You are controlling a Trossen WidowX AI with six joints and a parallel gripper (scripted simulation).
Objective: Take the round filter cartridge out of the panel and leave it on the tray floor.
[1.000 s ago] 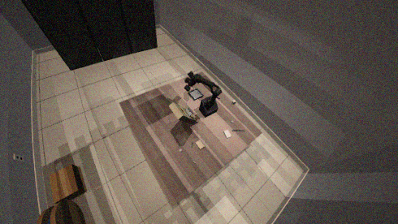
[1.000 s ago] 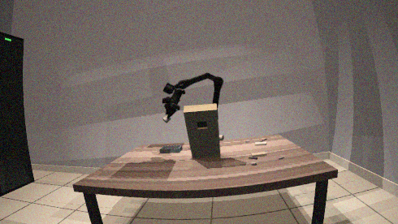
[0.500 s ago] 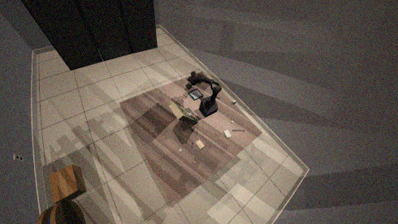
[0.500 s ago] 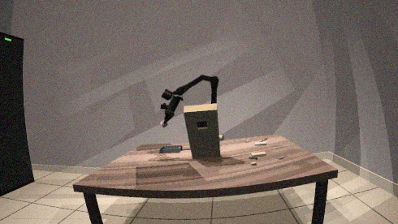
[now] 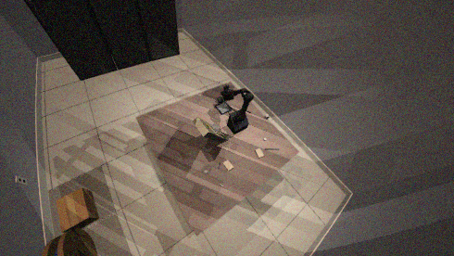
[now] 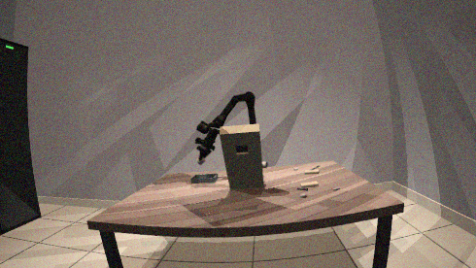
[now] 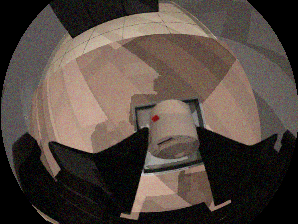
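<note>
My gripper tip is now 2 cm past the grey tray, 1 cm to the right of it and 13 cm above it. The rest, counted from my gripper tip: round filter cartridge right at my gripper tip; then service panel box 34 cm ahead, 30 cm to the left, 4 cm above.
</note>
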